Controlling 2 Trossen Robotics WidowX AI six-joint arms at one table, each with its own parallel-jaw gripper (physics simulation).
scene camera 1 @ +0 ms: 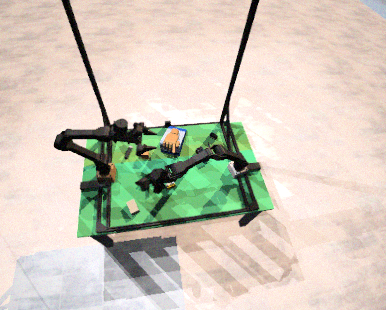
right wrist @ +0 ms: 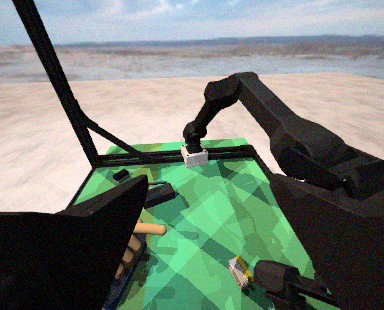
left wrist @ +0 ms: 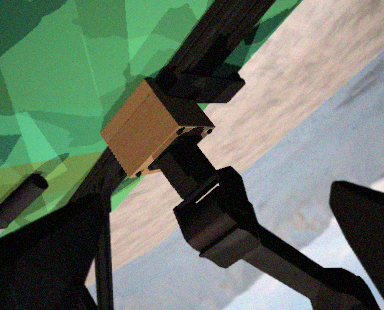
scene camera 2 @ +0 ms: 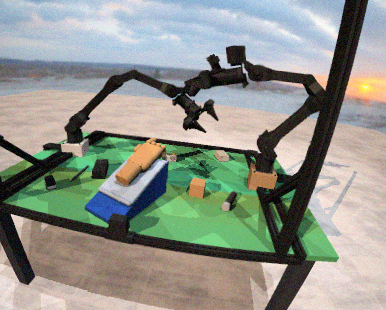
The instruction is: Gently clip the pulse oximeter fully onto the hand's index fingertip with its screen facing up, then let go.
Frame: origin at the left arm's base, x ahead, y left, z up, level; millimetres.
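Seen in the pictures: left gripper, fingertip midpoint: (left wrist: 216, 198) (scene camera 2: 212, 126); right gripper, fingertip midpoint: (scene camera 1: 156, 141) (right wrist: 208, 180) (scene camera 2: 187, 82); left arm's base, link origin: (scene camera 1: 238, 166) (right wrist: 193, 148) (scene camera 2: 75, 141); right arm's base, link origin: (scene camera 1: 104, 169) (left wrist: 175, 151) (scene camera 2: 263, 169).
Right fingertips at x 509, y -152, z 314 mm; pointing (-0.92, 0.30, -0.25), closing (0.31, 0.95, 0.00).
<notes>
Offsets run from my right fingertips to a thing's top centre. "spot": to the spot under its first point.
The small white-and-yellow pulse oximeter {dz -341, dx -38, dy +110 mm} (scene camera 1: 170, 185) (scene camera 2: 171, 157) (right wrist: 239, 273) lies on the green table, apart from the hand. Its screen cannot be made out. The tan hand (scene camera 1: 172, 138) (scene camera 2: 142, 160) lies on a blue wedge {spot: dz -322, dx -97, dy -227 mm} (scene camera 2: 154, 188) with a pale top. The index finger (right wrist: 153, 229) sticks out past the other fingers, its tip bare. My left gripper (scene camera 1: 146, 187) (scene camera 2: 211, 125) is open and empty above the table, pointing towards the right arm's base. My right gripper (scene camera 1: 155, 141) (right wrist: 208, 180) is open and empty, raised beside the hand and pointing across the table.
An orange cube {dz -323, dx +55, dy -172 mm} (scene camera 1: 145, 155) (scene camera 2: 197, 188) and a dark cylinder with a pale end {dz -346, dx +161, dy -232 mm} (scene camera 2: 229, 201) stand and lie beside the wedge. A pale block {dz -343, dx +227, dy +168 mm} (scene camera 1: 132, 206) (scene camera 2: 221, 155) and black blocks {dz -338, dx -327, dy -41 mm} (scene camera 2: 100, 169) {dz -340, dx -477, dy -168 mm} (scene camera 2: 50, 182) are also on the table. Black frame posts (scene camera 1: 240, 55) rise at the edges.
</notes>
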